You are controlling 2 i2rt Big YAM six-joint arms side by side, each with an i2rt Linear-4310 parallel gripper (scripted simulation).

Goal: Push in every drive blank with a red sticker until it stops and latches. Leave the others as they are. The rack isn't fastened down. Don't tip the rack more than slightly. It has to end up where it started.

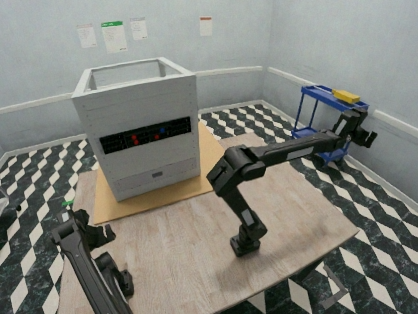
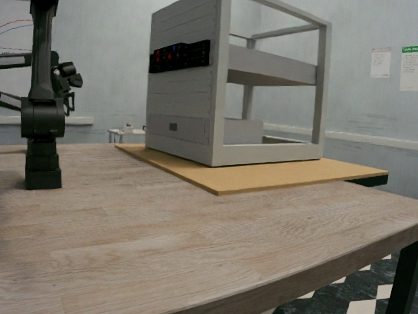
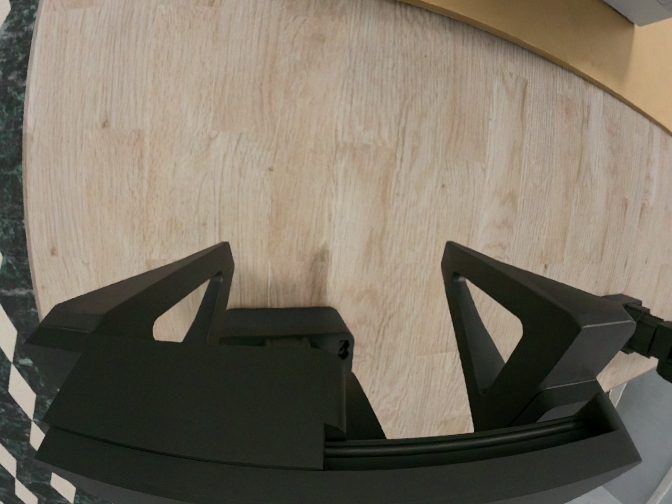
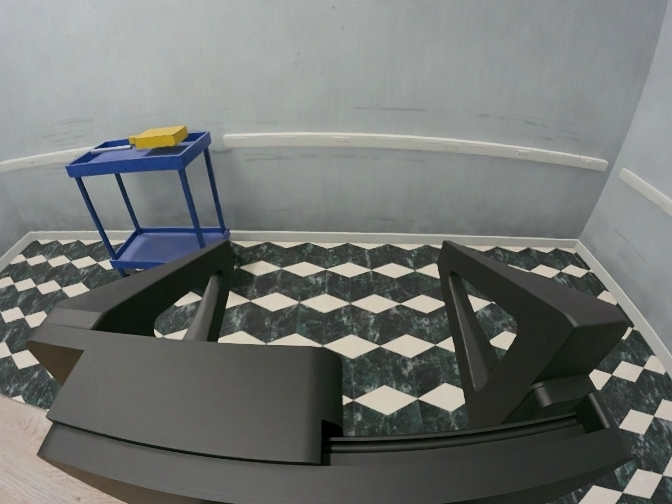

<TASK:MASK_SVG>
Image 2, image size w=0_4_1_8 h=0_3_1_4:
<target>grey rack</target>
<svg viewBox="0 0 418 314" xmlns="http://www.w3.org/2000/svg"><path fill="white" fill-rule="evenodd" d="M152 13L149 62L150 54L153 54L154 50L180 42L190 44L208 39L210 40L209 65L151 74L149 73L148 63L145 125L146 148L153 148L200 162L210 168L218 168L222 165L307 159L320 160L322 158L329 88L332 23L280 0L251 1L271 7L311 24L254 35L231 30L232 0L178 0ZM227 83L244 85L242 119L248 120L225 119ZM227 71L229 73L239 73L255 77L278 86L301 86L294 81L302 82L309 86L316 86L311 141L314 144L289 145L285 143L307 142L263 136L264 121L250 120L252 120L254 87L264 85L237 76L227 76ZM229 37L234 36L246 39L246 47L230 44ZM319 30L317 65L256 50L257 40Z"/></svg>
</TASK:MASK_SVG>
